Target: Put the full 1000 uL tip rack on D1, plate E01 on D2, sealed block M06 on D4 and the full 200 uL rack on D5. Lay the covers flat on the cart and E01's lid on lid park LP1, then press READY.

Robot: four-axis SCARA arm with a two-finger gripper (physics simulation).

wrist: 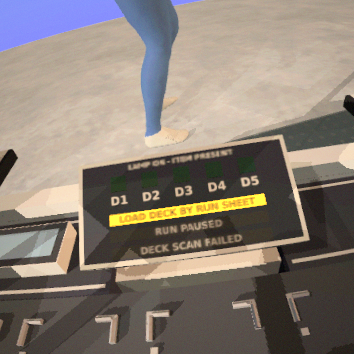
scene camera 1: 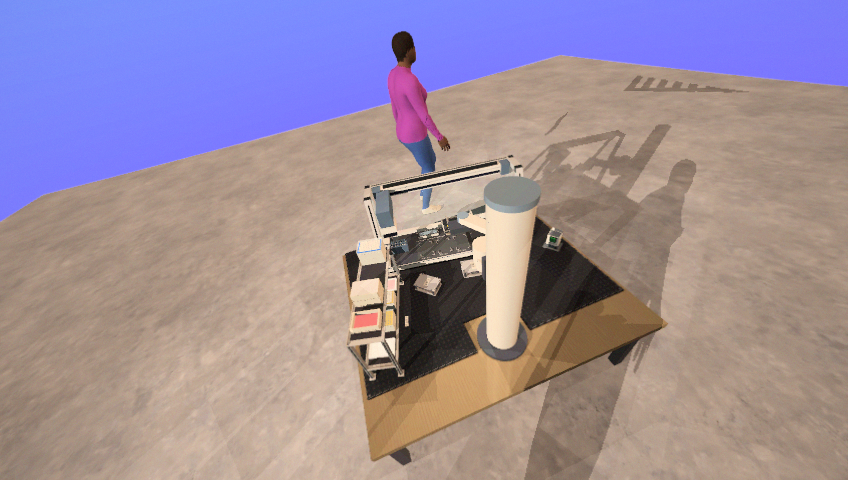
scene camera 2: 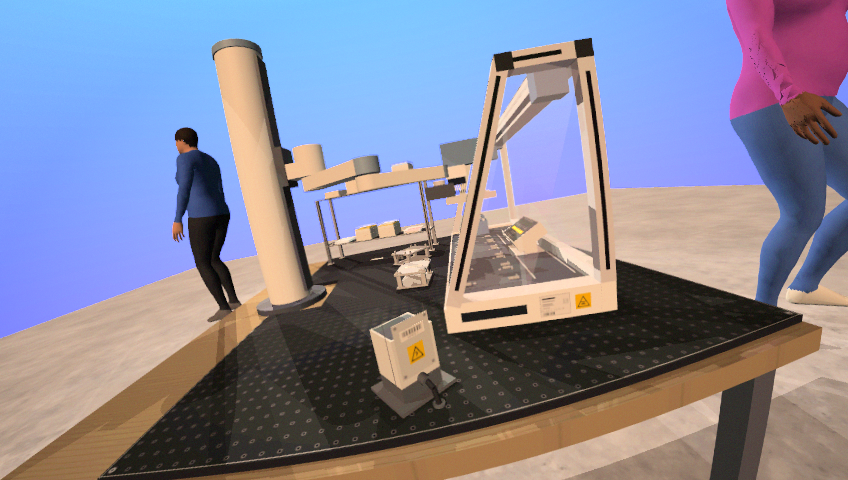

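My gripper (wrist: 170, 105) is open, its dark fingertips wide apart at the sides of the wrist view, with nothing between them. Behind them the status panel (wrist: 95, 215) (scene camera 2: 523, 230) shows "LOAD DECK BY RUN SHEET" lit yellow; its D1 to D5 lamps are dark. Below the panel, corner brackets stand on the deck (wrist: 200, 312) (scene camera 1: 437, 248). The cart (scene camera 1: 364, 343) (scene camera 2: 321, 228) carries a blue-rimmed box (scene camera 1: 370, 252), a pale box (scene camera 1: 365, 292) and a red-topped box (scene camera 1: 365, 321) on top. Yellow-sided boxes (scene camera 2: 366, 232) (scene camera 2: 389, 228) stand lower. Labels on these are unreadable. READY cannot be made out.
The frame (scene camera 2: 476, 184) (scene camera 1: 440, 178) spans the deck. Two low stands (scene camera 1: 427, 284) (scene camera 1: 471, 268) lie before it. A box-shaped device (scene camera 2: 407, 350) (scene camera 1: 553, 239) stands on the mat. A person in pink (scene camera 1: 407, 107) (scene camera 2: 773, 65) is behind the table; one in blue (scene camera 2: 202, 178) is beyond the column (scene camera 2: 255, 178).
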